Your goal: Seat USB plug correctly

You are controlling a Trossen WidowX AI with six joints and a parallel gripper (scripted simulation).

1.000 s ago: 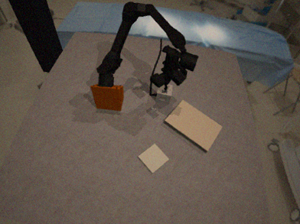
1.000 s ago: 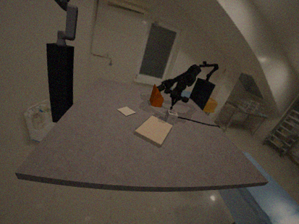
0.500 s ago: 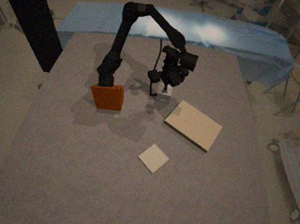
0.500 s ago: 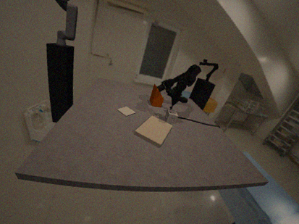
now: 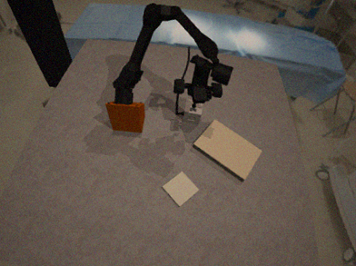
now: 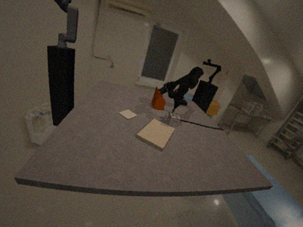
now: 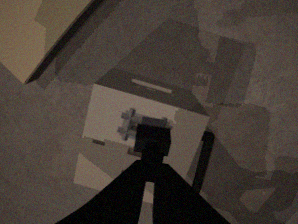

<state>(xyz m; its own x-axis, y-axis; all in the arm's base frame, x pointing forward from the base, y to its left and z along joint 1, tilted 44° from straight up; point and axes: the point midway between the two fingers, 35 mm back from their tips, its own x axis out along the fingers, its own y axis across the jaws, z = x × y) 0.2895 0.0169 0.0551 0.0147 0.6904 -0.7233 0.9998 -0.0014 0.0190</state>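
My gripper tip is now 20 mm above the dark USB plug. Round my gripper tip: tan flat board (170 mm ahead, 140 mm to the right, 120 mm below); small white square tile (330 mm to the right, 130 mm below, 30 mm behind).
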